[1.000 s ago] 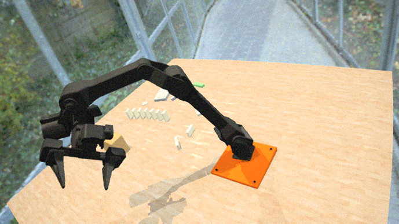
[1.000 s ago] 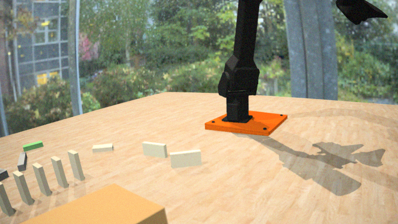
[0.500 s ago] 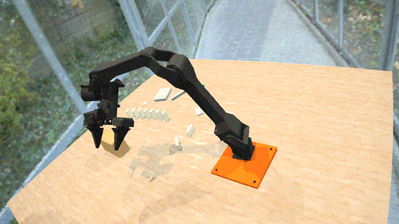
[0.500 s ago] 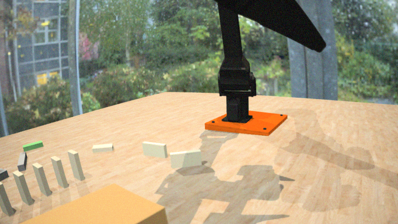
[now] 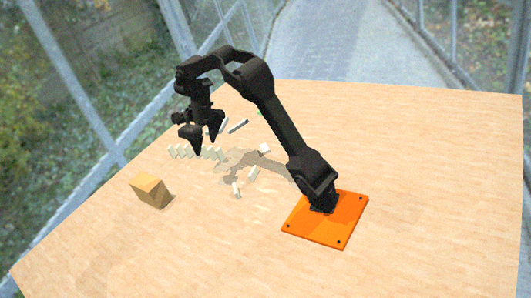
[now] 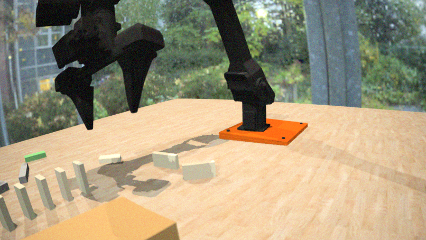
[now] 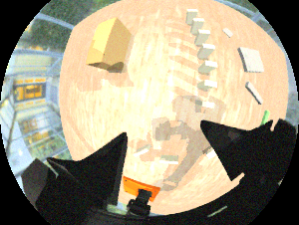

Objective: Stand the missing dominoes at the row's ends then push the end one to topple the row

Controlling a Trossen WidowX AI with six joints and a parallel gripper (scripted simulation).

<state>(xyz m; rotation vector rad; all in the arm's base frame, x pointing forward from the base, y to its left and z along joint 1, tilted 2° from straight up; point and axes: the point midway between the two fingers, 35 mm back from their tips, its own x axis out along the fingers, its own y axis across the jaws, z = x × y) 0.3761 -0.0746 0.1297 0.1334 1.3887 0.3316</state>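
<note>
Now: the green block 36 cm to the right of my gripper tip and 10 cm below it. The rest, counted from my gripper tip: grey bar: 7 cm ahead, 27 cm to the right, 10 cm below; then tan box: 17 cm ahead, 14 cm to the left, 7 cm below; then flat pale plate: 17 cm ahead, 26 cm to the right, 10 cm below.
</note>
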